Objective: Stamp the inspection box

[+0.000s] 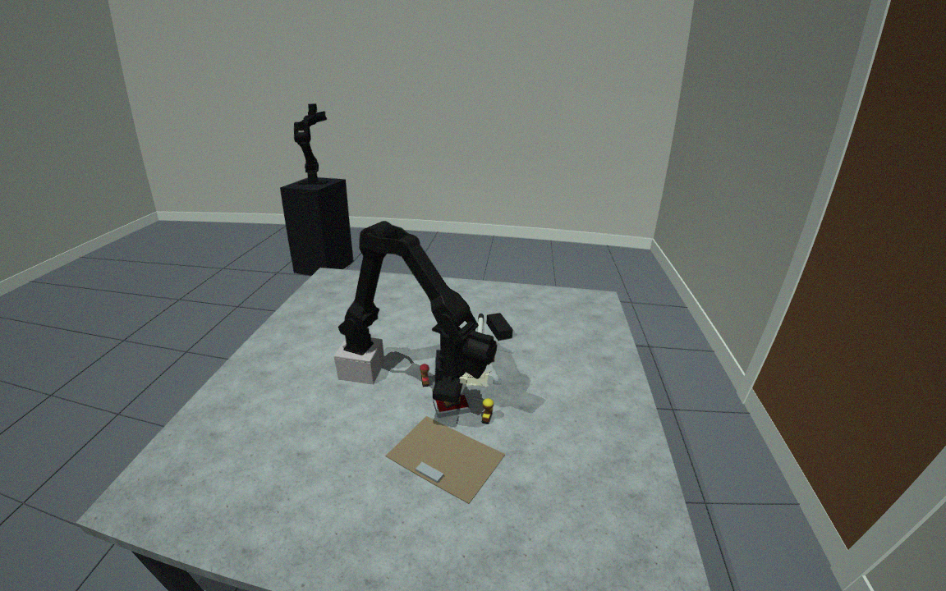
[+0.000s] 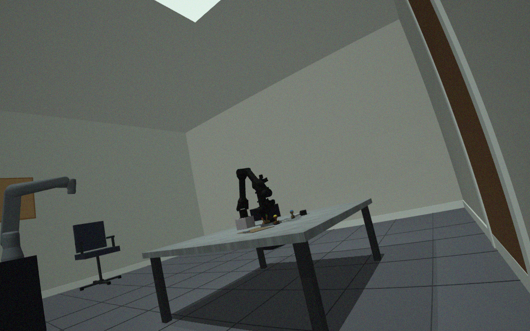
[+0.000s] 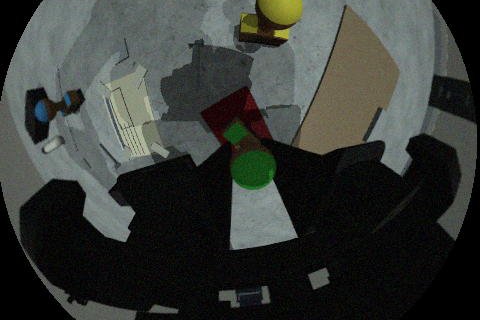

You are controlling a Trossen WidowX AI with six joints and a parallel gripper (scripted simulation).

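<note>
Right now the green-knobbed stamp is right at my gripper tip. From my gripper tip the other things lie so: dark red ink pad 3 cm below; then red-knobbed stamp 11 cm behind, 7 cm to the left, 2 cm below; then yellow-knobbed stamp 10 cm ahead, 1 cm to the right, 2 cm below.
</note>
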